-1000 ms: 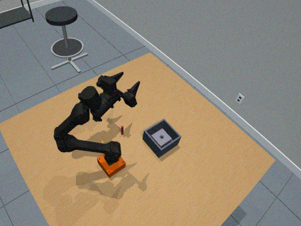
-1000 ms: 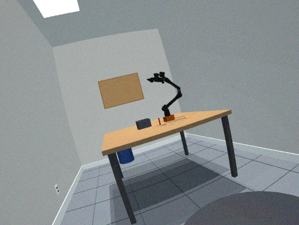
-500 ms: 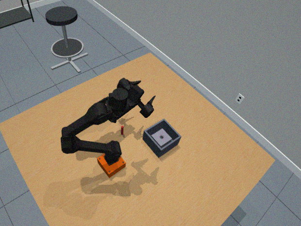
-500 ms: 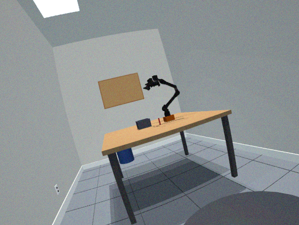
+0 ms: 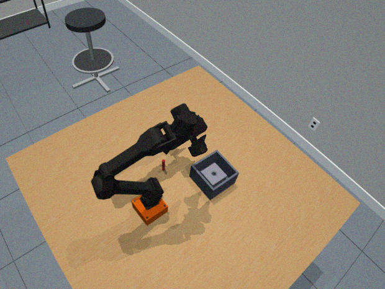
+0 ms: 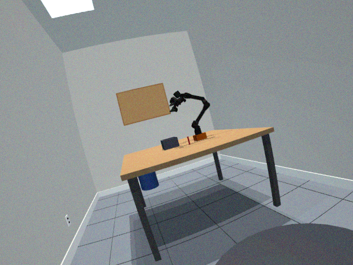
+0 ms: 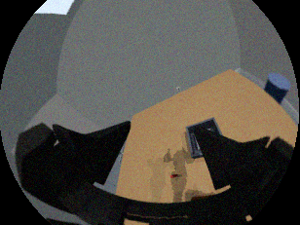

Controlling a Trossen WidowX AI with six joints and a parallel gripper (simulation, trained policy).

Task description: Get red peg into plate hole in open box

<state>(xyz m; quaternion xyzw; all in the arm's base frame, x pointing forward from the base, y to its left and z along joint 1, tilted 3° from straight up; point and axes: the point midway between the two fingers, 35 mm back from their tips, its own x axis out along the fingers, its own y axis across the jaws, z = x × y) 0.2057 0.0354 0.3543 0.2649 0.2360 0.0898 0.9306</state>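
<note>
Now: the red peg 36 cm below my gripper tip, 11 cm to the left of it and 9 cm behind it. Round my gripper tip: light plate: 35 cm below, 8 cm ahead, 7 cm to the right; dark box: 37 cm below, 8 cm ahead, 7 cm to the right.
</note>
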